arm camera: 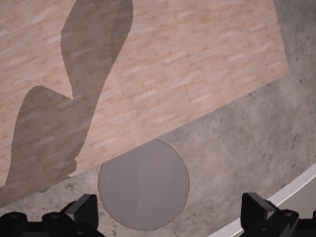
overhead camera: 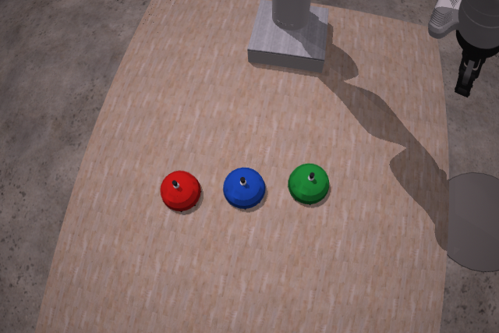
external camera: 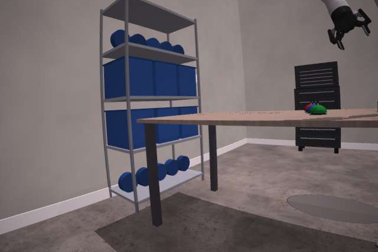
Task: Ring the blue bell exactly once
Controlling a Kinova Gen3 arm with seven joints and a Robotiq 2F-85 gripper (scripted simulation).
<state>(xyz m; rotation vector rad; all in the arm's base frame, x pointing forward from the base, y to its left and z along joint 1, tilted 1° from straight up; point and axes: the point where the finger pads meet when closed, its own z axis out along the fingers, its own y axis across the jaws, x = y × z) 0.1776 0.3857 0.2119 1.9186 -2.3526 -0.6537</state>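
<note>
The blue bell is 330 mm to the right of my hand, 260 mm ahead of it and 230 mm below it. The rest, counted from my hand: green bell 230 mm below, 210 mm to the right, 200 mm ahead; red bell 450 mm to the right, 310 mm ahead, 230 mm below.
</note>
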